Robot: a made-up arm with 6 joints.
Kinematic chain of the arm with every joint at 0, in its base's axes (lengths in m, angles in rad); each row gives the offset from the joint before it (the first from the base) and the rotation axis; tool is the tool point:
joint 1: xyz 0 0 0.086 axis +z
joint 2: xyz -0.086 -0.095 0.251 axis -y
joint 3: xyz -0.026 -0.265 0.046 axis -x
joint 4: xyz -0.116 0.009 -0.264 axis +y
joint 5: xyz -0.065 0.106 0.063 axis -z
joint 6: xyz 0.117 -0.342 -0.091 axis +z
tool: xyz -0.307 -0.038 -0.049
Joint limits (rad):
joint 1: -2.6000..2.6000
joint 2: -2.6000..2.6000
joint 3: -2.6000..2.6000
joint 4: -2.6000..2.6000
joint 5: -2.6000..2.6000
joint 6: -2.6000..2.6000
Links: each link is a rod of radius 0.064 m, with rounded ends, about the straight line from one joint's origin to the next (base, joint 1, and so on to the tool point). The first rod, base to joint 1, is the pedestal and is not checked.
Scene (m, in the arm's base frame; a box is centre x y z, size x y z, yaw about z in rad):
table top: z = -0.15
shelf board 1: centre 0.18 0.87 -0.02 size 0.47 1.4 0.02 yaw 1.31
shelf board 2: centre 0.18 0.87 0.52 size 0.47 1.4 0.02 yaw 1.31
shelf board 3: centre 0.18 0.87 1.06 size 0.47 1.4 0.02 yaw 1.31
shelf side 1: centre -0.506 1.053 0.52 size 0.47 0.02 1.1 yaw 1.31
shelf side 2: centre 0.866 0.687 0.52 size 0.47 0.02 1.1 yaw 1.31
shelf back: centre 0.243 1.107 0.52 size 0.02 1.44 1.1 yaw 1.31
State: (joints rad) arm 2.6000 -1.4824 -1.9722 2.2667 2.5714 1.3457
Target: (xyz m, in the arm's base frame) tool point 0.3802 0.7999 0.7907
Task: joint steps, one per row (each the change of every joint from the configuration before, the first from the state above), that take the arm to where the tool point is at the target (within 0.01 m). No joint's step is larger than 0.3 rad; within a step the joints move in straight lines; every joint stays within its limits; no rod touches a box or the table.
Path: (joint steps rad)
1: -0.1382 0.0218 0.2478 0.0520 -0.0680 -0.1454
2: -0.1382 0.0217 0.2478 0.0520 -0.0680 -0.1455
3: -0.1382 0.0218 0.2478 0.0520 -0.0679 -0.1454
4: -0.1382 0.0217 0.2478 0.0519 -0.0680 -0.1455
5: -0.1515 0.2727 -0.1136 -0.2884 -0.0531 -0.1171
6: -0.1514 0.2726 -0.1137 -0.2884 -0.0530 -0.1170
7: 0.1863 -0.0391 -0.2306 -0.0926 0.1016 0.2026
8: 0.1863 -0.0390 -0.2306 -0.0925 0.1017 0.2026
9: 0.1863 -0.0391 -0.2306 -0.0926 0.1016 0.2026
10: 0.1863 -0.0391 -0.2306 -0.0926 0.1017 0.2026

